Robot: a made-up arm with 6 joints.
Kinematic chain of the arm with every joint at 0, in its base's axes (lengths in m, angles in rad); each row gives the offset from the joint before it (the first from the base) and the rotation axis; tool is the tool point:
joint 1: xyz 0 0 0.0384 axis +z
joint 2: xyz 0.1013 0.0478 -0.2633 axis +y
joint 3: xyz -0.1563 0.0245 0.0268 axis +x
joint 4: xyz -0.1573 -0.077 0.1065 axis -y
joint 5: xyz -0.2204 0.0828 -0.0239 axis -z
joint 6: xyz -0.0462 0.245 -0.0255 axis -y
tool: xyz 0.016 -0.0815 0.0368
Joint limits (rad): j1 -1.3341..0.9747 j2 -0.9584..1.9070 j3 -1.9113..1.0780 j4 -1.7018..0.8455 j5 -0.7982..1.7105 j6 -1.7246..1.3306
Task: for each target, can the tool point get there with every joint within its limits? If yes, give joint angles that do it. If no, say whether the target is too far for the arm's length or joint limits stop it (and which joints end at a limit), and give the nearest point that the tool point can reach.
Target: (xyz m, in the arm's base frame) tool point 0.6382 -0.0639 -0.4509
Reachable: no: joint limits stop it (at a limit: joint 1, joint 2, joint 4, joint 5) | nearest point 0.5258 0.0345 -0.5551 | short by 0.182 m
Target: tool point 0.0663 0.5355 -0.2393
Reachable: yes | joints -0.9643 -0.6579 -0.3840 -1.2591 -0.0983 0.0362
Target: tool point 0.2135 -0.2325 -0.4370
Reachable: no: joint limits stop it (at a limit: joint 1, joint 2, joint 3, joint 4, joint 5) | nearest point -0.0326 -0.1922 -0.4511 | short by 0.250 m
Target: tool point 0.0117 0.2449 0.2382
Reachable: yes | joints -0.4768 0.8944 0.1004 -0.2203 0.3742 -1.3096
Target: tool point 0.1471 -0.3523 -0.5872
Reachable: no: joint limits stop it (at a limit: joint 1, joint 3, joint 4, joint 5, joint 6) | nearest point 0.0043 -0.2659 -0.5973 | short by 0.167 m
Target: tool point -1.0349 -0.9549 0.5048
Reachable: no: too far | nearest point -0.4553 -0.3576 0.0986 | short by 0.926 m
